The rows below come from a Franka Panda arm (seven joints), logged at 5 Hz.
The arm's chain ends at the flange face. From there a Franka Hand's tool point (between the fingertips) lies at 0.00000 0.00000 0.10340 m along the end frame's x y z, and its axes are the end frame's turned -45 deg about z.
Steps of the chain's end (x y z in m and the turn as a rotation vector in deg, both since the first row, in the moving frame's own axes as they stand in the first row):
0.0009 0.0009 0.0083 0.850 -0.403 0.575
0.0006 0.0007 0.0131 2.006 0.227 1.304
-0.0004 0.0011 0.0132 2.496 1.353 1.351
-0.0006 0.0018 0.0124 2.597 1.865 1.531
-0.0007 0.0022 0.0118 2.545 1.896 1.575
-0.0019 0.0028 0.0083 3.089 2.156 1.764
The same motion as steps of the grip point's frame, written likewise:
0.0006 -0.0003 0.0083 0.886 0.316 0.575
0.0028 -0.0013 0.0130 1.258 1.579 1.304
0.0039 -0.0009 0.0131 0.808 2.722 1.351
0.0040 0.0000 0.0122 0.518 3.155 1.531
0.0036 0.0003 0.0116 0.459 3.140 1.575
0.0034 -0.0005 0.0081 0.660 3.709 1.764

